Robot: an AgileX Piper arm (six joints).
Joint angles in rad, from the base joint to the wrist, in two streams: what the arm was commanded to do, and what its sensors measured. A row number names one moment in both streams.
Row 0, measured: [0.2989, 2.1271, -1.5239, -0.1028, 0.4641, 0.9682]
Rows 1 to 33, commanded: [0.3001, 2.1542, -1.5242, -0.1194, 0.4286, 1.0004]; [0.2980, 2.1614, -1.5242, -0.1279, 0.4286, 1.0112]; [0.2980, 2.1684, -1.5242, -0.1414, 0.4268, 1.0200]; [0.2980, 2.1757, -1.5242, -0.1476, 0.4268, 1.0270]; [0.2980, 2.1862, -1.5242, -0.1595, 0.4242, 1.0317]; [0.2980, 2.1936, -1.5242, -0.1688, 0.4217, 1.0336]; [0.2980, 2.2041, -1.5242, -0.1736, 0.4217, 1.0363]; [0.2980, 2.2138, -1.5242, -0.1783, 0.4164, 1.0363]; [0.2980, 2.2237, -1.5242, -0.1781, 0.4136, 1.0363]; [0.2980, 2.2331, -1.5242, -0.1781, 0.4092, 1.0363]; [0.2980, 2.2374, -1.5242, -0.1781, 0.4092, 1.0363]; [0.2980, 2.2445, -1.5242, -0.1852, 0.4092, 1.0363]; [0.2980, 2.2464, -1.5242, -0.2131, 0.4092, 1.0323]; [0.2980, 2.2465, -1.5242, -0.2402, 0.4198, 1.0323]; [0.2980, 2.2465, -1.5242, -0.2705, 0.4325, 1.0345]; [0.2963, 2.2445, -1.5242, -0.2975, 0.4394, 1.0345]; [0.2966, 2.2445, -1.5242, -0.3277, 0.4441, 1.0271]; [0.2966, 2.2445, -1.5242, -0.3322, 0.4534, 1.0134]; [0.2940, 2.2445, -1.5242, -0.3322, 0.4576, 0.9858]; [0.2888, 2.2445, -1.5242, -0.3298, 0.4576, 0.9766]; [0.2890, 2.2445, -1.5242, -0.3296, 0.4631, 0.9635]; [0.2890, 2.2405, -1.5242, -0.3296, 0.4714, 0.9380]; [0.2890, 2.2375, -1.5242, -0.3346, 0.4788, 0.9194]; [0.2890, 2.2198, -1.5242, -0.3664, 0.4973, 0.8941]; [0.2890, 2.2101, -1.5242, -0.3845, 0.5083, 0.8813]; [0.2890, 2.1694, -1.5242, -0.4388, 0.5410, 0.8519]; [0.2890, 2.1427, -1.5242, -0.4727, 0.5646, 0.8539]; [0.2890, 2.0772, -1.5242, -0.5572, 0.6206, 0.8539]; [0.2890, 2.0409, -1.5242, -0.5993, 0.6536, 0.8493]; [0.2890, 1.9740, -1.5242, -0.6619, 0.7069, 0.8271]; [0.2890, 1.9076, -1.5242, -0.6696, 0.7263, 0.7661]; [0.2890, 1.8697, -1.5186, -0.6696, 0.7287, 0.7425]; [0.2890, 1.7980, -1.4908, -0.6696, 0.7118, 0.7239]
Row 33, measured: [0.2974, 1.9667, -1.5218, -0.6324, 0.6935, 0.8087]
